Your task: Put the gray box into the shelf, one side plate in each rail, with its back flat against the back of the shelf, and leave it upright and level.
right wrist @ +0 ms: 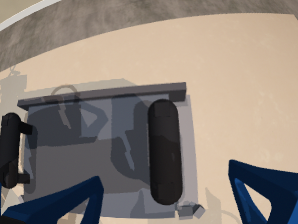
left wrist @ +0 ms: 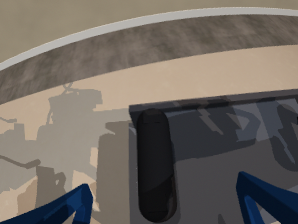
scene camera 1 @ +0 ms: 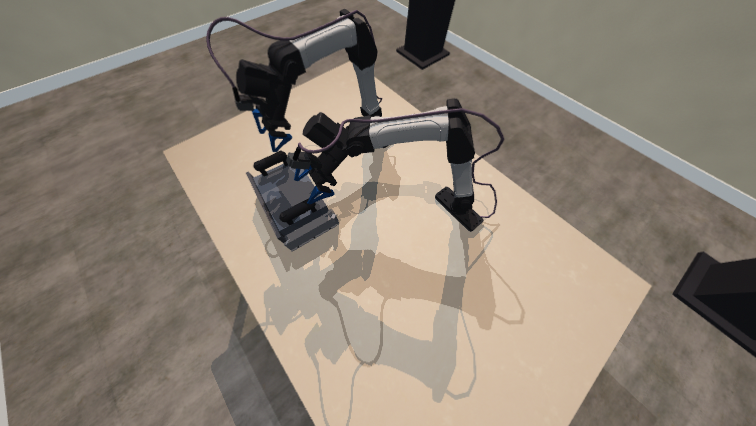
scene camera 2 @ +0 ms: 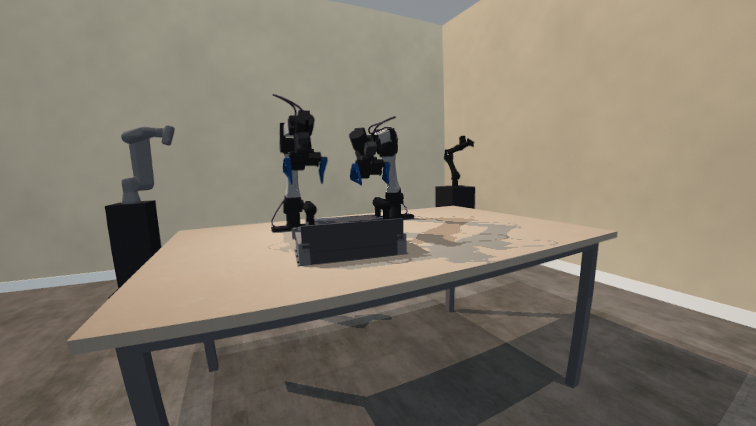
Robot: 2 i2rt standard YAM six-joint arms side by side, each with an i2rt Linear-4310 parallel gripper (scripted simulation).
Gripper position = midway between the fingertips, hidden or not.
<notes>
I see my left gripper (scene camera 1: 302,191), my right gripper (scene camera 1: 268,142), a gray box (scene camera 1: 286,199) and a back plate (right wrist: 177,91).
The gray box also shows in the right wrist view (right wrist: 125,140), in the left wrist view (left wrist: 209,146) and in scene camera 2 (scene camera 2: 310,209). My left gripper also shows in the left wrist view (left wrist: 163,189) and in scene camera 2 (scene camera 2: 375,183). My right gripper is seen too in the right wrist view (right wrist: 163,178) and in scene camera 2 (scene camera 2: 307,183).
</notes>
